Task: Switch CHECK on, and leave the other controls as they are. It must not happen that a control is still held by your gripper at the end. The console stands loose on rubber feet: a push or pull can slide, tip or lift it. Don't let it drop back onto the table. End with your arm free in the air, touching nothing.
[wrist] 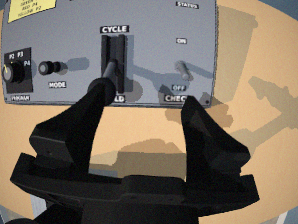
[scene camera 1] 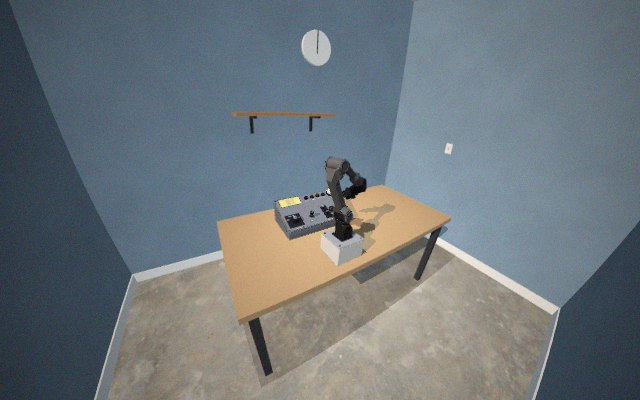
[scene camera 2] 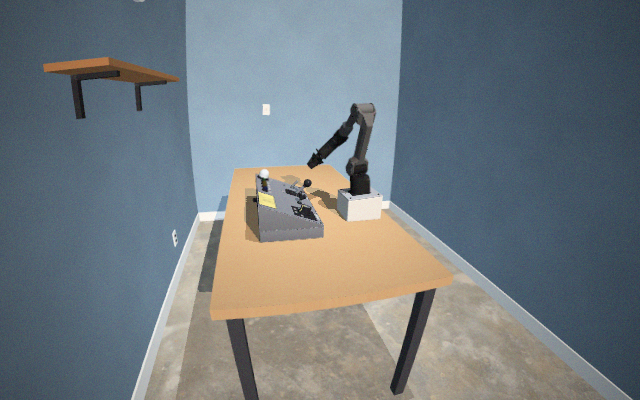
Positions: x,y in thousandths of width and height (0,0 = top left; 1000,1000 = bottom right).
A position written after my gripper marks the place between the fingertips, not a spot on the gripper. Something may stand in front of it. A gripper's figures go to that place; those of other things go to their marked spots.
My gripper (wrist: 488,440): 13 cm from the lens. A grey console (wrist: 498,217) is 28 cm from the lens.
